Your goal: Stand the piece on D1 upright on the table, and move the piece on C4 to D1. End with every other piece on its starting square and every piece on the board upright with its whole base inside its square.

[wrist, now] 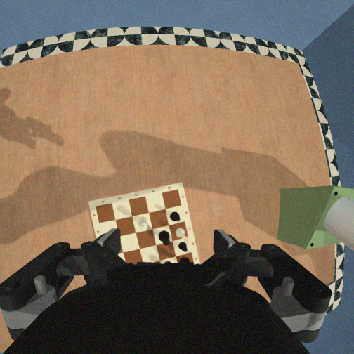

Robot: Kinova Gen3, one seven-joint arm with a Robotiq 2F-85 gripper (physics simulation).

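The chessboard (93,216) lies at the lower middle of the wrist view, its near part hidden by my gripper. Its labels are too small to read, so I cannot tell which squares are D1 and C4. A black piece (174,216) is near the board's right side, with a white piece (180,232) below it. A larger black piece (164,237) is left of that, and another black piece (183,246) is lower right. A dark piece (184,260) partly shows at the gripper's edge. A pale piece (143,223) stands farther left. My gripper (166,239) is open and empty, high above the board.
A green block (300,215) with a light grey cylinder (342,222) is at the right edge of the wooden table (200,90). Shadows of the arm cross the table. Patterned floor tiles (135,37) show beyond the table's far and right edges.
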